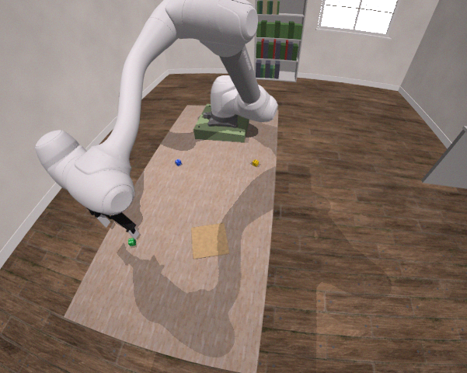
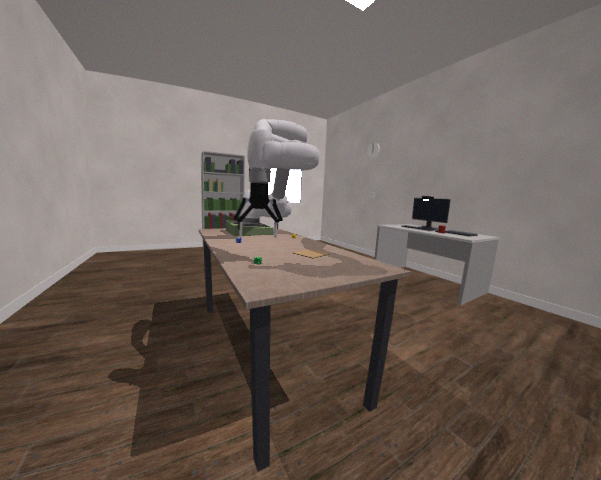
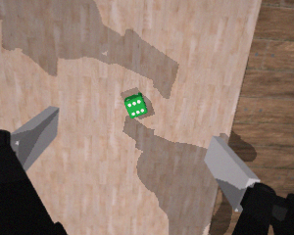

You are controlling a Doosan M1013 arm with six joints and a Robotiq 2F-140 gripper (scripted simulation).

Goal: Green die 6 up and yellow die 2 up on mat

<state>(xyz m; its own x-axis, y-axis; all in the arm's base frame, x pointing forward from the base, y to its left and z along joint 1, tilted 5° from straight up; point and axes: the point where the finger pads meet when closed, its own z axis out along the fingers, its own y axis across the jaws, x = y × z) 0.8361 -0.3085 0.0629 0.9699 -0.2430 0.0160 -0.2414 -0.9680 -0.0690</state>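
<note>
Right now my hand is 11 cm above the green die. Also, from my hand: tan mat: 4 cm behind, 32 cm to the left, 12 cm below; blue die: 48 cm behind, 9 cm to the left, 11 cm below; yellow die: 49 cm behind, 50 cm to the left, 11 cm below.
</note>
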